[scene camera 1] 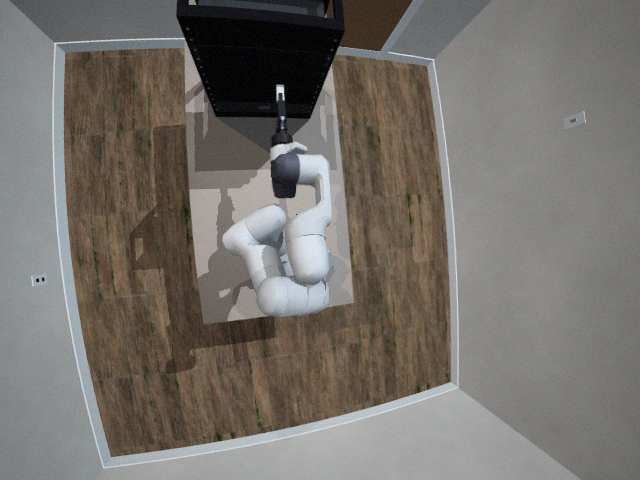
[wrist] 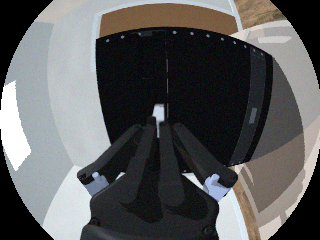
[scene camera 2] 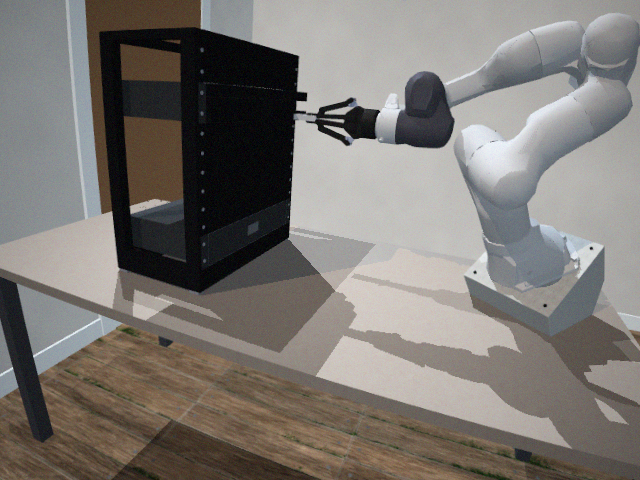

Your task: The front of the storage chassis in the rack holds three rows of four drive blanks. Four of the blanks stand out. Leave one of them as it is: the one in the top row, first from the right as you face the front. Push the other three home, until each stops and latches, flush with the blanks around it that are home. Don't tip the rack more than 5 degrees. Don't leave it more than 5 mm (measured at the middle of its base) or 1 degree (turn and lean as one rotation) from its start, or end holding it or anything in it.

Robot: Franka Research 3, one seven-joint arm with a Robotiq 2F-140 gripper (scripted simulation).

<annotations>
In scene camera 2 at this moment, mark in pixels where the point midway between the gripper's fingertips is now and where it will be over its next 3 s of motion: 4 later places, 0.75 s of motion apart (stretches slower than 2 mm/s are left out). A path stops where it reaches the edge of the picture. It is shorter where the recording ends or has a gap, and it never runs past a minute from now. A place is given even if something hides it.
The gripper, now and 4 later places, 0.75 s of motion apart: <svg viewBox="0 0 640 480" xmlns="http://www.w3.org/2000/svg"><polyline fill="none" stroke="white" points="295,116 284,116 280,116 277,116 274,115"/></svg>
</annotations>
